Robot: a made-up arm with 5 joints. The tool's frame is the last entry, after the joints.
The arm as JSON. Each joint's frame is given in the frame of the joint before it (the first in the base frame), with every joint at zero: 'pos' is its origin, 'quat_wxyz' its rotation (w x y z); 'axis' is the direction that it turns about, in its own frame. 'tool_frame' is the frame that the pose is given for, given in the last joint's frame.
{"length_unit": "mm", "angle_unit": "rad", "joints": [
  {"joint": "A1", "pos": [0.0, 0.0, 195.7], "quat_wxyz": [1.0, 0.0, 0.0, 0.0], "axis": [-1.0, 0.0, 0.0]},
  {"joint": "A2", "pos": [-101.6, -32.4, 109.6], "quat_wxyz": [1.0, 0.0, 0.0, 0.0], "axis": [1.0, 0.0, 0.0]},
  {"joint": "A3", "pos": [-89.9, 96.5, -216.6], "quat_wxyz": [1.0, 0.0, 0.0, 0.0], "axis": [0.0, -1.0, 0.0]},
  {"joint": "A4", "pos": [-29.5, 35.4, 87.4], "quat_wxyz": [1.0, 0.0, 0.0, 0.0], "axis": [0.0, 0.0, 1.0]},
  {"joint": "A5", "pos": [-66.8, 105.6, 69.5], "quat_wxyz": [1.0, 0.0, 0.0, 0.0], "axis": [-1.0, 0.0, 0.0]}
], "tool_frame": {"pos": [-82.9, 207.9, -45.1], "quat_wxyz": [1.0, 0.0, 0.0, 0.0]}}
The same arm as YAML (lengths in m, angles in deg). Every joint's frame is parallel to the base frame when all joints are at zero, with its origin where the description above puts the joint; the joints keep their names.
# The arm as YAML. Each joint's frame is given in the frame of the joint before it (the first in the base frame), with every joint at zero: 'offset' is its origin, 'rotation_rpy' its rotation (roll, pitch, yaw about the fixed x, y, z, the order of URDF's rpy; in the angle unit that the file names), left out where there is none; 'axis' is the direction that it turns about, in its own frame. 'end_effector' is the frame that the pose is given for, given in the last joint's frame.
length_unit: m
angle_unit: deg
chain:
  - id: A1
    offset: [0.0, 0.0, 0.1957]
    axis: [-1.0, 0.0, 0.0]
  - id: A2
    offset: [-0.1016, -0.0324, 0.1096]
    axis: [1.0, 0.0, 0.0]
  - id: A3
    offset: [-0.0899, 0.0965, -0.2166]
    axis: [0.0, -1.0, 0.0]
  - id: A4
    offset: [-0.0295, 0.0354, 0.0874]
    axis: [0.0, 0.0, 1.0]
  - id: A5
    offset: [-0.0668, 0.1056, 0.0695]
    axis: [-1.0, 0.0, 0.0]
end_effector:
  offset: [-0.0829, 0.2079, -0.0451]

